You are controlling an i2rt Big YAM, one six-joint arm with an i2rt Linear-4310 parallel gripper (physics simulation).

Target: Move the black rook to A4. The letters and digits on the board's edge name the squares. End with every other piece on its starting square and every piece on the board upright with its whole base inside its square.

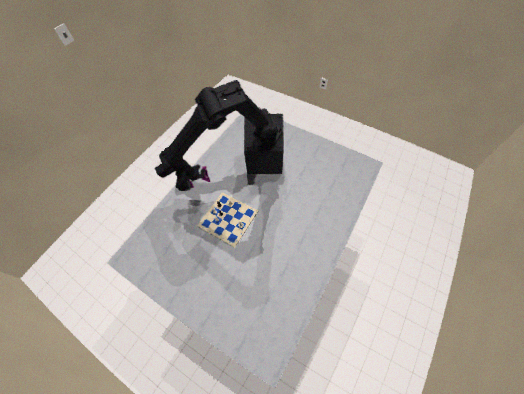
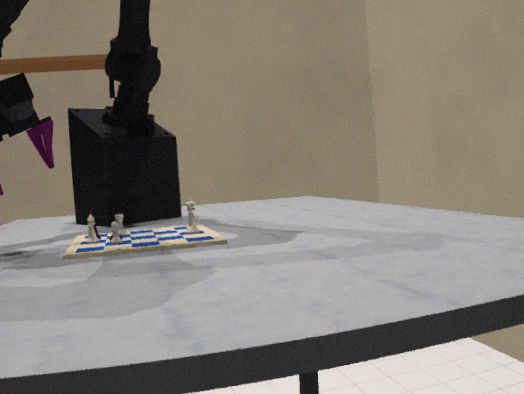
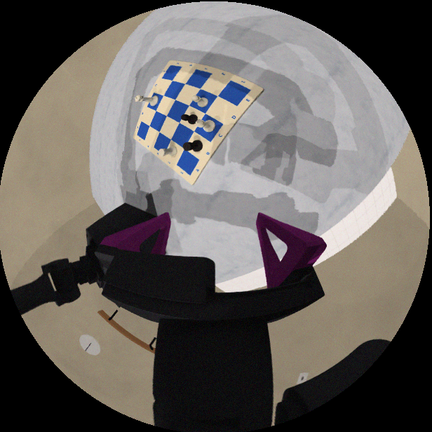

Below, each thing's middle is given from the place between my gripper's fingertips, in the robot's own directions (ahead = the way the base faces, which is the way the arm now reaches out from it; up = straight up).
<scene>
Right now the blue-and-cream chessboard [image 3: 159, 126] is 180 mm to the left of my hand, 100 mm below it and 40 mm ahead of it.
</scene>
